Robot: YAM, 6 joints.
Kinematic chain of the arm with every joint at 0, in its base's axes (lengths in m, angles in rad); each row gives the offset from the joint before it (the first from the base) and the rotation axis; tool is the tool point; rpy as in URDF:
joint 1: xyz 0 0 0.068 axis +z
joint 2: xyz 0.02 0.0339 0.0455 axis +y
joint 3: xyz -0.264 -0.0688 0 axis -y
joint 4: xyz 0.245 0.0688 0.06 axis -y
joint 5: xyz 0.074 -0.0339 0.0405 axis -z
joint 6: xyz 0.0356 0 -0.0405 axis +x
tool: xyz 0 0 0 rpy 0 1.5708 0
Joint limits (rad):
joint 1: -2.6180..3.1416
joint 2: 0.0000..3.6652
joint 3: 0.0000..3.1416
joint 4: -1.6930..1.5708
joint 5: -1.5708..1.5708
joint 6: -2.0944..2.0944
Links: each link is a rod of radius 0.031 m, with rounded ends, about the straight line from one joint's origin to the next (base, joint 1, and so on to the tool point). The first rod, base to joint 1, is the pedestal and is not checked.
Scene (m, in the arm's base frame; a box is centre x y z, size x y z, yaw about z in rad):
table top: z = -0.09
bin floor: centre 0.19 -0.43 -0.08 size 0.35 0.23 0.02 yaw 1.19
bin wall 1: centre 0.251 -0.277 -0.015 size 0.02 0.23 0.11 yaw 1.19
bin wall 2: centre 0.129 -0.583 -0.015 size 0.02 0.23 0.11 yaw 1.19
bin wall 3: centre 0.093 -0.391 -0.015 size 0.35 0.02 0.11 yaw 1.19
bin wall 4: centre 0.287 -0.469 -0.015 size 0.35 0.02 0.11 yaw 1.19
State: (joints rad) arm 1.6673 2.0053 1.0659 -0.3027 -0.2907 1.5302
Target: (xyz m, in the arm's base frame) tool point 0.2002 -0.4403 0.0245
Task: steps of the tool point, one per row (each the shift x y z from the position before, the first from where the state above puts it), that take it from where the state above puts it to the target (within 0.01 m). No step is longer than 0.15 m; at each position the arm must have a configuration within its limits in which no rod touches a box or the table.
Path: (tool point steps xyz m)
1: 0.1042 0.0120 0.0051
2: 0.1068 -0.0192 0.0053
3: 0.1002 -0.0507 0.0057
4: 0.0840 -0.0797 0.0059
5: 0.0595 -0.1036 0.0062
6: 0.0282 -0.1195 0.0065
7: -0.0072 -0.1259 0.0068
8: -0.0440 -0.1217 0.0069
9: -0.0786 -0.1067 0.0072
10: -0.1081 -0.0817 0.0074
11: 0.0000 0.0000 -0.1268

